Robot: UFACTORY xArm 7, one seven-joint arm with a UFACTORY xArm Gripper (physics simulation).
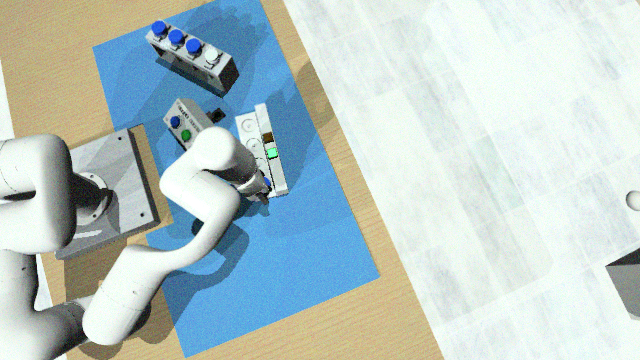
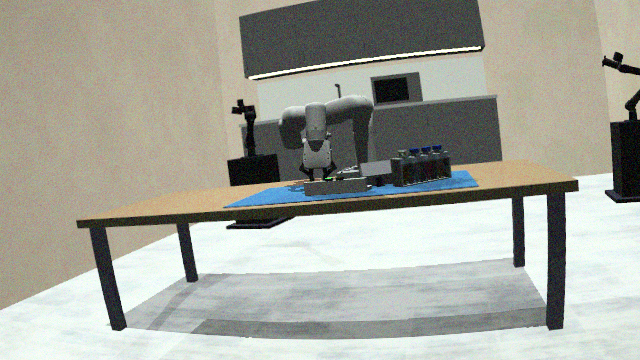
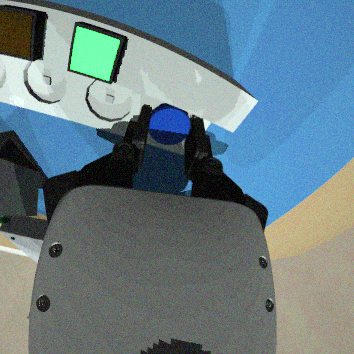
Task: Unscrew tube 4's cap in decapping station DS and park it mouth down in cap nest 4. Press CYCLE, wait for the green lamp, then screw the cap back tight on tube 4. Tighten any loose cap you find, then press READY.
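Where they show: gripper, fingertip midpoint: (image 3: 168,125); arm's base, link origin: (image 1: 84,199).
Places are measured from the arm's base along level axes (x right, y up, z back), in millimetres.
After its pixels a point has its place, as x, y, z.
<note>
A blue cap (image 1: 267,182) {45, -20, -433} (image 3: 170,122) {45, -20, -426} sits in the end nest of the white nest strip (image 1: 279,176) {43, 5, -465} (image 2: 335,188) {-39, -22, -470} (image 3: 235,118) {72, 5, -461}. My gripper (image 2: 321,178) {47, -25, -420} (image 3: 168,125) {47, -25, -420} is low over that nest, its two black fingers closed against the cap's opposite sides. The green lamp (image 1: 271,153) {-12, 13, -457} (image 3: 95,53) {-12, 13, -459} is lit; the amber lamp (image 1: 268,136) {-54, 13, -457} (image 3: 17,32) {-51, 13, -457} is dark. In the rack (image 1: 229,75) {-235, 6, -390} (image 2: 396,172) {-235, 9, -390}, one tube top (image 1: 212,56) {-251, 79, -368} (image 2: 402,153) {-260, 70, -378} is pale, without a blue cap; three others have blue caps (image 1: 193,47) {-283, 81, -327}. Whether any cap is loose cannot be told.
A grey control box (image 1: 199,116) {-134, 24, -307} (image 2: 375,168) {-136, 20, -309} with a blue button (image 1: 175,121) {-131, 31, -250} and a green button (image 1: 186,135) {-91, 31, -272} stands between the arm base and the nest strip. A small black block (image 1: 216,115) {-156, -35, -336} is beside it. Three more round nests line the strip beside the gripper.
</note>
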